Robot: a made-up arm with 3 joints. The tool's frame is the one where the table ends. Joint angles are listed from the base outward.
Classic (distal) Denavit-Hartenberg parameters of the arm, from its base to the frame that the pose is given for. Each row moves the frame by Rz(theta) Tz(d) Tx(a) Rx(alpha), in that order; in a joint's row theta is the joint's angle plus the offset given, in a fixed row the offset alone. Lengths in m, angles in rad.
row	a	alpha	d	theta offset
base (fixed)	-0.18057	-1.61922	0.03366	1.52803
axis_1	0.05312	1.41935	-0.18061	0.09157
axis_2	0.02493	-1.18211	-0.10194	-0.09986
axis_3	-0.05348	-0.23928	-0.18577	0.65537
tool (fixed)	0	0	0.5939	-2.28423
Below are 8 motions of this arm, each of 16 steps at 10 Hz.
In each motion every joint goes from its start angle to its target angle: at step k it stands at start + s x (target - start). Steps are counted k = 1, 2, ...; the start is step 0. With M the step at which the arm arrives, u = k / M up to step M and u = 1 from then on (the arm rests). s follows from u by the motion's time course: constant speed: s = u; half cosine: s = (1 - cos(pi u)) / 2; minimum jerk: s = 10 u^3 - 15 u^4 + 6 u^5.
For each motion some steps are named. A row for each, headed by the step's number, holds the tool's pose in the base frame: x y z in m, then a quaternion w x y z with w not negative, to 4 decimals.
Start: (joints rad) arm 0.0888 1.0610 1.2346
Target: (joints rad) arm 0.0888 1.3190 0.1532
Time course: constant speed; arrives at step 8
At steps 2, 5, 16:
2: 0.0604 -0.4583 0.1783 0.3835 0.0131 -0.5131 0.7678
5: 0.1042 -0.5002 0.1380 0.4850 0.1496 -0.5227 0.6850
16: 0.1314 -0.5299 0.0920 0.5787 0.2762 -0.4998 0.5823

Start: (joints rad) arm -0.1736 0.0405 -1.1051
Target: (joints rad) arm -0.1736 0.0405 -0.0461
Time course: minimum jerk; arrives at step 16
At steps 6, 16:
6: -0.2151 -0.0870 -0.1224 0.5908 0.2886 -0.6604 -0.3626
16: -0.2127 -0.1868 -0.0700 0.6987 0.0881 -0.7074 -0.0602

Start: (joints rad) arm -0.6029 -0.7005 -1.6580
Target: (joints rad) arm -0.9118 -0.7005 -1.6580
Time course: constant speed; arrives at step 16
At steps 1, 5, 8, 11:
1: -0.0052 0.2352 0.1665 0.0461 0.2930 -0.3841 -0.8744
5: -0.0073 0.2238 0.1981 0.0357 0.2967 -0.3496 -0.8880
8: -0.0088 0.2136 0.2211 0.0280 0.2992 -0.3234 -0.8973
11: -0.0104 0.2021 0.2436 0.0202 0.3014 -0.2970 -0.9058

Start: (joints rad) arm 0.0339 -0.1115 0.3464
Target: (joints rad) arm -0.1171 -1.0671 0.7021
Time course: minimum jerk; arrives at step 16
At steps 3, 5, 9, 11, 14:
3: -0.2139 -0.1471 -0.0188 0.7191 -0.1532 -0.6719 0.0890
5: -0.2109 -0.0988 -0.0162 0.7236 -0.1906 -0.6617 0.0478
9: -0.1618 0.0509 0.0144 0.7396 -0.3016 -0.5949 -0.0897
11: -0.1200 0.1092 0.0396 0.7471 -0.3444 -0.5476 -0.1529
14: -0.0791 0.1481 0.0638 0.7527 -0.3736 -0.5029 -0.2024

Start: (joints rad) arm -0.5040 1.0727 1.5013
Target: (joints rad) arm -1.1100 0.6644 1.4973
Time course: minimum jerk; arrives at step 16
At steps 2, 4, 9, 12, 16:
2: 0.0093 -0.4591 0.0621 0.2318 -0.0833 -0.6856 0.6850
4: -0.0002 -0.4548 0.0476 0.2486 -0.0817 -0.7033 0.6610
9: -0.0517 -0.4126 -0.0209 0.3456 -0.0531 -0.7862 0.5095
12: -0.0769 -0.3819 -0.0440 0.3958 -0.0240 -0.8157 0.4212
16: -0.0856 -0.3702 -0.0498 0.4135 -0.0110 -0.8236 0.3880

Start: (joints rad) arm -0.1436 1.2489 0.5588
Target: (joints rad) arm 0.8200 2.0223 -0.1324
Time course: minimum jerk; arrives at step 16
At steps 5, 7, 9, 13, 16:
5: 0.1670 -0.5176 0.1155 0.4710 0.2389 -0.5109 0.6783
7: 0.2233 -0.5026 0.1710 0.5061 0.2642 -0.4003 0.7168
9: 0.2855 -0.4670 0.2248 0.5572 0.2795 -0.2604 0.7373
13: 0.3690 -0.3923 0.2733 0.6415 0.2686 -0.0430 0.7173
16: 0.3804 -0.3803 0.2769 0.6538 0.2633 -0.0109 0.7092

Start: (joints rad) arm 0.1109 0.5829 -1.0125
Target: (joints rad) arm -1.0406 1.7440 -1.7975
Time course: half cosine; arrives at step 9
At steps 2, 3, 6, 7, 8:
2: -0.1725 -0.3421 -0.1093 0.6936 0.4581 -0.5248 -0.1834
3: -0.1462 -0.3626 -0.1297 0.6674 0.5561 -0.4529 -0.2007
6: -0.0027 -0.3759 -0.2425 0.5093 0.8294 -0.1567 -0.1680
7: 0.0455 -0.3593 -0.2712 0.4602 0.8739 -0.0823 -0.1329
8: 0.0786 -0.3443 -0.2871 0.4285 0.8967 -0.0371 -0.1046

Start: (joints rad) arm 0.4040 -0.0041 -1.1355
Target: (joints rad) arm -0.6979 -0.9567 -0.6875
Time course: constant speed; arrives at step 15
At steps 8, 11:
8: -0.1291 0.1359 -0.0870 0.4423 0.1498 -0.6711 -0.5759
11: -0.0882 0.1964 0.0093 0.4100 0.1213 -0.6042 -0.6724

